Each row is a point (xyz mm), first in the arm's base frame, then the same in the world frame.
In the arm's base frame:
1: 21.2 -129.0 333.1
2: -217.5 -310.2 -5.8
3: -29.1 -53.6 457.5
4: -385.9 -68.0 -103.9
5: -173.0 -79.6 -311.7
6: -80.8 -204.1 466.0
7: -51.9 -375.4 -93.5
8: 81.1 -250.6 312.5
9: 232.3 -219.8 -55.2
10: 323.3 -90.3 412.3
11: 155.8 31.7 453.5
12: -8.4 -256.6 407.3
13: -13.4 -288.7 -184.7
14: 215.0 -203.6 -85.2
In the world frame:
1: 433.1 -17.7 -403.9
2: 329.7 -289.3 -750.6
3: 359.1 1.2 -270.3
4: 37.8 -204.2 -815.5
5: 188.8 -65.8 -1031.5
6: 414.8 -148.0 -275.9
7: 489.8 -229.2 -851.2
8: 553.8 -72.0 -439.8
9: 614.8 69.0 -807.7
10: 649.5 199.6 -333.0
11: 447.6 184.6 -272.4
12: 497.9 -139.0 -342.7
13: 455.9 -132.7 -934.1
14: 588.3 72.2 -835.1

